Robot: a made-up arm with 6 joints.
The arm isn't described. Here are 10 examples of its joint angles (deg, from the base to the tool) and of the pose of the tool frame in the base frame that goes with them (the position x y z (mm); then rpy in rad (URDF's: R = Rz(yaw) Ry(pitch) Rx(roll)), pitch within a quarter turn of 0, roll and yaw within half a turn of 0).
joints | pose
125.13 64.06 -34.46 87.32 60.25 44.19 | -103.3 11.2 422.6 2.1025 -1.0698 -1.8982
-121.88 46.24 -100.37 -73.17 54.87 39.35 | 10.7 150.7 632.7 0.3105 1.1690 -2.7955
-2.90 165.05 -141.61 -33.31 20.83 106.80 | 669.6 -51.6 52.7 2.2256 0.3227 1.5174
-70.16 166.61 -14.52 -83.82 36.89 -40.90 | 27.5 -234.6 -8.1 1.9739 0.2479 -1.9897
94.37 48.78 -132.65 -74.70 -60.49 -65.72 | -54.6 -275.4 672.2 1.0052 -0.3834 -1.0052
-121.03 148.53 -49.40 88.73 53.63 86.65 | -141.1 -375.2 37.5 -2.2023 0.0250 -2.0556
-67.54 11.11 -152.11 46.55 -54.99 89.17 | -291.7 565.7 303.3 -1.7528 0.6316 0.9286
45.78 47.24 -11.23 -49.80 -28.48 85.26 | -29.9 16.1 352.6 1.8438 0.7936 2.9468
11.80 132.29 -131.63 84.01 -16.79 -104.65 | 583.4 95.6 407.0 -1.2664 1.2220 -1.3707
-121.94 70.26 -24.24 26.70 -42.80 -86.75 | -95.9 -102.0 410.2 -1.5965 0.4025 2.2637
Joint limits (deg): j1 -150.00..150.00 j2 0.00..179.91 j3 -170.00..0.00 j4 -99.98..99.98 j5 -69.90..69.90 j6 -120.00..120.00
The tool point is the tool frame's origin. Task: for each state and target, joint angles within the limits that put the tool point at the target. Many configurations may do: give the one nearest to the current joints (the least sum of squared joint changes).
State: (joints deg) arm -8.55 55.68 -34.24 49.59 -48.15 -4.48
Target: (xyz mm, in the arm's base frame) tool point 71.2 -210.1 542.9
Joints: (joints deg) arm -55.90 79.85 -64.15 51.97 -56.24 -4.48
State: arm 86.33 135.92 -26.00 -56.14 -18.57 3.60
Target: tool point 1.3 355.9 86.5
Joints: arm 85.67 136.04 -34.88 -55.28 -20.33 3.60
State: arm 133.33 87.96 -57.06 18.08 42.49 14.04
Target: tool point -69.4 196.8 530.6
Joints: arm 106.45 76.43 -80.43 13.07 32.12 14.04
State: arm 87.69 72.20 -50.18 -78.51 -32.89 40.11
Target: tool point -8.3 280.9 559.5
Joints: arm 82.73 85.78 -82.25 -72.33 -30.79 40.11
